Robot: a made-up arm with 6 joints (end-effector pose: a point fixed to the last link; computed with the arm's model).
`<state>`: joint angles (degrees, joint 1 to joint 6).
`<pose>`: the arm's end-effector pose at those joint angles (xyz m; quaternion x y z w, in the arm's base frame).
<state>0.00 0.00 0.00 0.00 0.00 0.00</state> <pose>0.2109 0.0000 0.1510 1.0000 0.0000 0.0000 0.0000</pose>
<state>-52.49 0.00 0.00 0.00 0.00 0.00</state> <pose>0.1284 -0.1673 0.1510 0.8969 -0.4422 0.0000 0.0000</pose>
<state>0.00 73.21 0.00 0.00 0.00 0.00</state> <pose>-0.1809 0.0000 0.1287 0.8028 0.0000 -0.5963 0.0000</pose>
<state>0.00 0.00 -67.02 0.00 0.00 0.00</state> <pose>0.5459 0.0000 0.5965 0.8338 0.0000 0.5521 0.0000</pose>
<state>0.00 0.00 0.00 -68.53 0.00 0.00</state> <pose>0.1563 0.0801 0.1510 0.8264 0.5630 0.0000 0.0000</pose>
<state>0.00 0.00 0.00 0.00 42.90 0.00</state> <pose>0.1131 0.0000 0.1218 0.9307 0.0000 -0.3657 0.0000</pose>
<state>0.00 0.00 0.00 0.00 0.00 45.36</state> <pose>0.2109 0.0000 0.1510 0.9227 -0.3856 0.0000 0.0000</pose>
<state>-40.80 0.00 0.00 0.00 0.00 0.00</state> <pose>0.1596 -0.1378 0.1510 0.9373 -0.3486 0.0000 0.0000</pose>
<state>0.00 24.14 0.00 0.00 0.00 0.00</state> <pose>0.0891 0.0000 0.0868 0.9779 0.0000 -0.2091 0.0000</pose>
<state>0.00 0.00 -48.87 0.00 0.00 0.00</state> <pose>0.5114 0.0000 0.4410 0.9104 0.0000 0.4137 0.0000</pose>
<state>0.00 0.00 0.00 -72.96 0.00 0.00</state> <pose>0.1500 0.0823 0.1510 0.8041 0.5945 0.0000 0.0000</pose>
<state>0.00 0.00 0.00 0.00 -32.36 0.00</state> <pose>0.2563 0.0000 0.2141 0.9604 0.0000 0.2787 0.0000</pose>
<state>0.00 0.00 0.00 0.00 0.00 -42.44</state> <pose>0.2109 0.0000 0.1510 0.9322 0.3619 0.0000 0.0000</pose>
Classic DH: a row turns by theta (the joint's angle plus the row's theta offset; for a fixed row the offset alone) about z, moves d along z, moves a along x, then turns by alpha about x. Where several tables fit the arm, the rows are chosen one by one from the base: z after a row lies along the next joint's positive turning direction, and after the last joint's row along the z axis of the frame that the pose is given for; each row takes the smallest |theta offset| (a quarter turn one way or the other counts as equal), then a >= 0, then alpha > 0; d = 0 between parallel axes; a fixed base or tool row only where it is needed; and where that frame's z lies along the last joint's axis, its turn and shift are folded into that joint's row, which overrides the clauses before.
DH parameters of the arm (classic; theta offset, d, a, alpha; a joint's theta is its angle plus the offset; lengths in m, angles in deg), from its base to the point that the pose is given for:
joint 1: 0 0.4036 0 -90
joint 2: -79.34 0 0.227 0
joint 3: 79.34 0 0.0828 -90
joint 4: 0 0.3658 0 90
joint 5: 0 0 0.0861 -90
joint 6: 0 0.1099 0 0

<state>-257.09 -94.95 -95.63 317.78 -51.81 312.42</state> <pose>0.0149 -0.4850 0.7519 0.2457 0.4350 -0.8633 0.0720</pose>
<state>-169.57 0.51 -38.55 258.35 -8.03 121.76</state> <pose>-0.3542 -0.1654 0.3005 -0.0577 -0.9462 0.1446 0.2837</pose>
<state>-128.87 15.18 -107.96 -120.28 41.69 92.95</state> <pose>-0.3820 -0.4618 0.7195 0.1532 -0.5394 -0.0424 0.8269</pose>
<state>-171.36 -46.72 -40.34 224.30 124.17 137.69</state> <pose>-0.2623 0.0585 0.7501 -0.4299 0.0713 -0.3732 0.8190</pose>
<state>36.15 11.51 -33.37 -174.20 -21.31 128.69</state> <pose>0.1658 0.1362 0.1947 -0.7542 -0.6564 -0.0072 0.0178</pose>
